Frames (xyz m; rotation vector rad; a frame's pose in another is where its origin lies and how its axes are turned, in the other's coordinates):
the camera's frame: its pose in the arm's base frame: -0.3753 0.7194 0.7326 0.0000 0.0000 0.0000
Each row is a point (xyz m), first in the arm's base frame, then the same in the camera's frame.
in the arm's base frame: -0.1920 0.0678 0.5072
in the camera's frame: 0.1833 -0.6516 -0.2254
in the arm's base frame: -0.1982 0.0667 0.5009
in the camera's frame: 0.1771 -0.6527 -0.2317
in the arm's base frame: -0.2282 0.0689 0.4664
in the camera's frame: 0.1471 -0.6505 -0.2662
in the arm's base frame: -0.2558 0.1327 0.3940
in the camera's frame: 0.1195 -0.5867 -0.3386
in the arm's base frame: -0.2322 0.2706 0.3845
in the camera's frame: 0.1431 -0.4488 -0.3481
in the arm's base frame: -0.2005 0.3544 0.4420
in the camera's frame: 0.1748 -0.3650 -0.2906
